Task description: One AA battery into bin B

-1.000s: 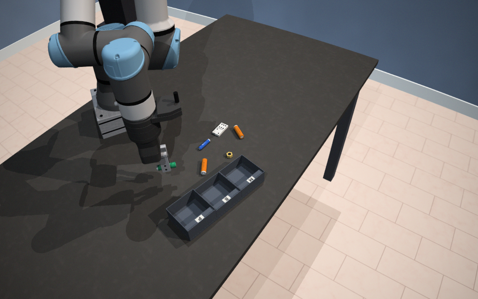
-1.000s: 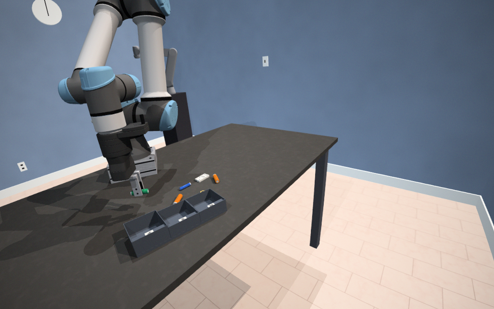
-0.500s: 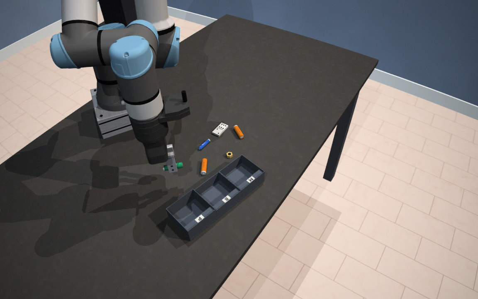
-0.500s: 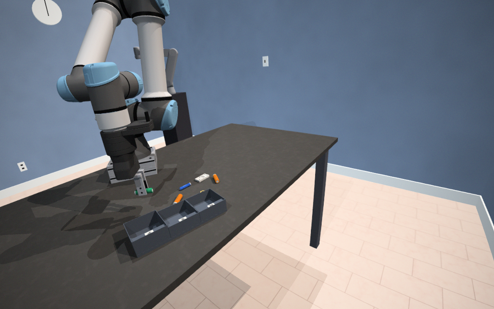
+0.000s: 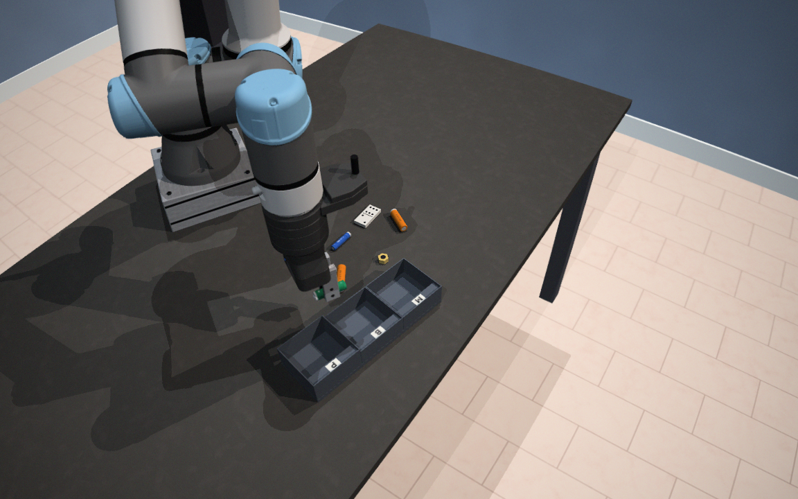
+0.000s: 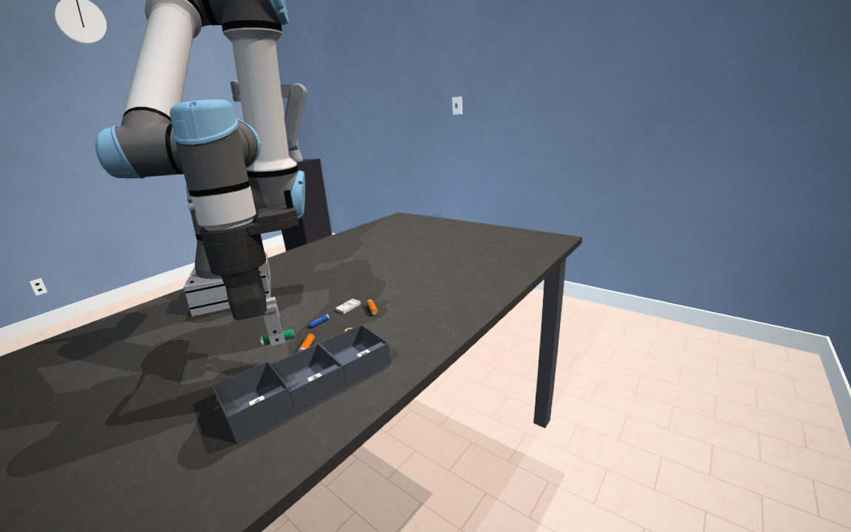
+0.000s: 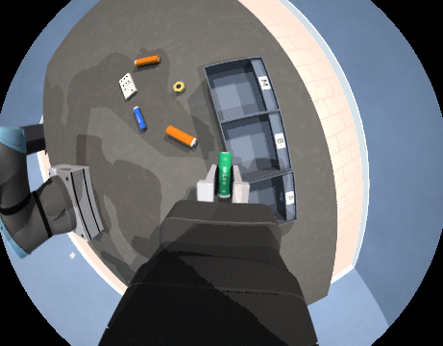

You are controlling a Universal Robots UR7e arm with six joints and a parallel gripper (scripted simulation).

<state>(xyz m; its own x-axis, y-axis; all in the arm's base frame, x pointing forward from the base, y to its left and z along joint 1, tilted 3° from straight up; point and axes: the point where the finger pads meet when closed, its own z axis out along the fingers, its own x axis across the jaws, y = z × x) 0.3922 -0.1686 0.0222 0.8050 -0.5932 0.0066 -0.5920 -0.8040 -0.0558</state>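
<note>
Now: hand 60 mm above the bin and 50 mm short of it. Round my hand: brass nut 140 mm to the left, 80 mm below, 10 mm ahead; green battery 10 mm below; blue battery 150 mm to the left, 80 mm below, 70 mm behind.
</note>
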